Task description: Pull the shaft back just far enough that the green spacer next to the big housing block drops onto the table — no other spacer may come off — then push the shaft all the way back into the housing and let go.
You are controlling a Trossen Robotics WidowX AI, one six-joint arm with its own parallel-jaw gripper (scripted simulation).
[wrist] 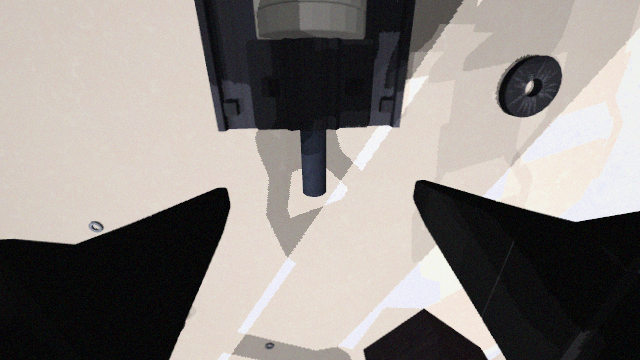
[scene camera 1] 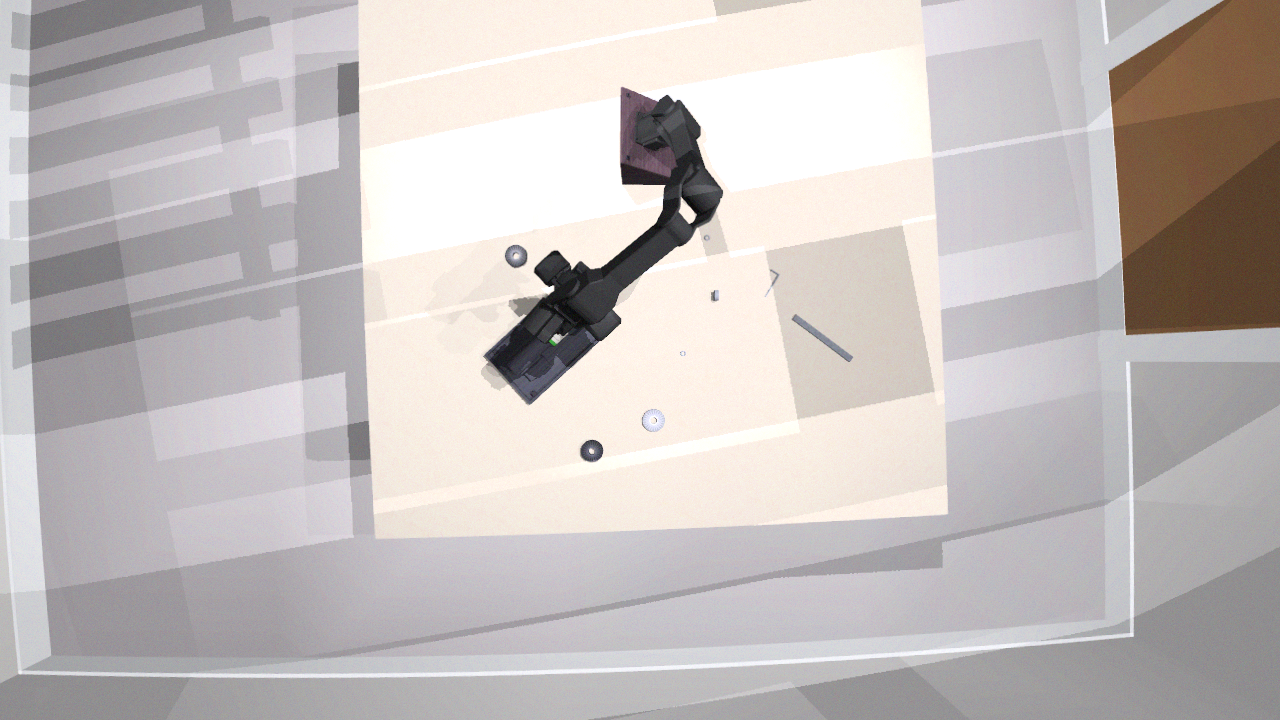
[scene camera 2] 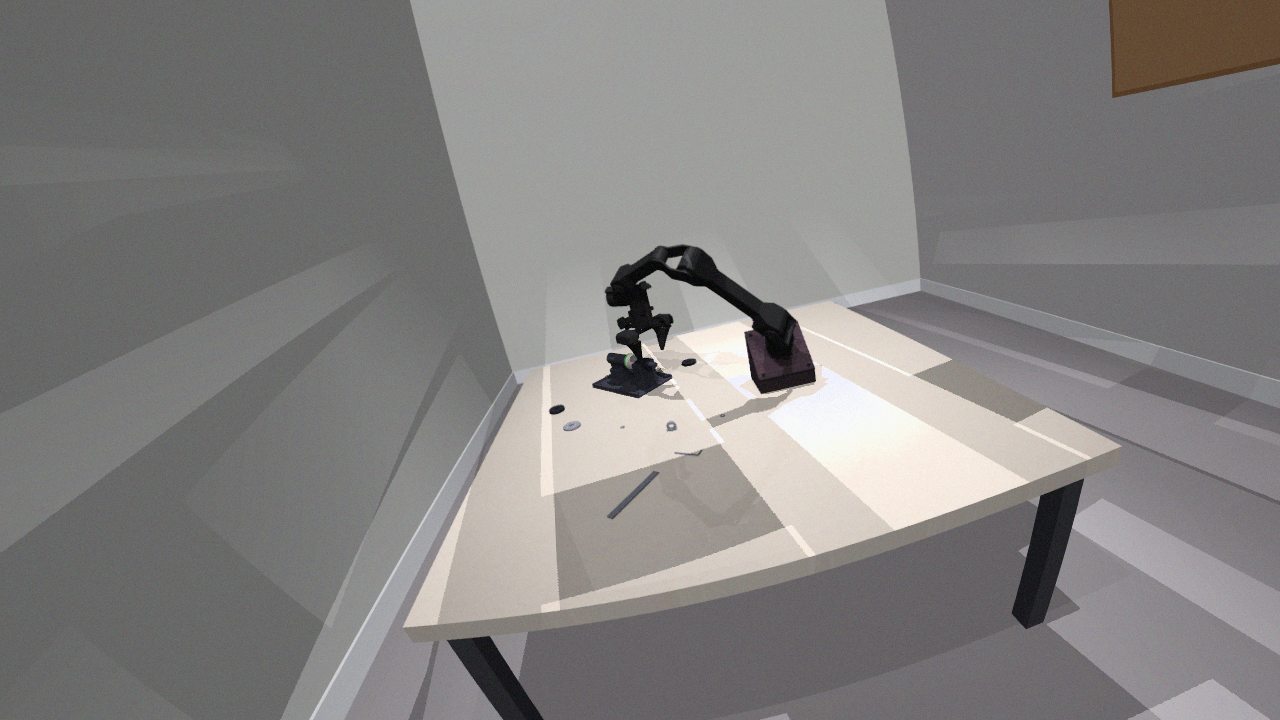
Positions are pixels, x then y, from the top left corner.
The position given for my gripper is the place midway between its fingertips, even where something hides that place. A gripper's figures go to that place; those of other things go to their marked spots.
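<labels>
I see that my gripper [wrist: 323, 193] is 11 cm from the lens. There is a dark housing fixture [wrist: 311, 84] too, and the fixture is 11 cm from the lens.
</labels>
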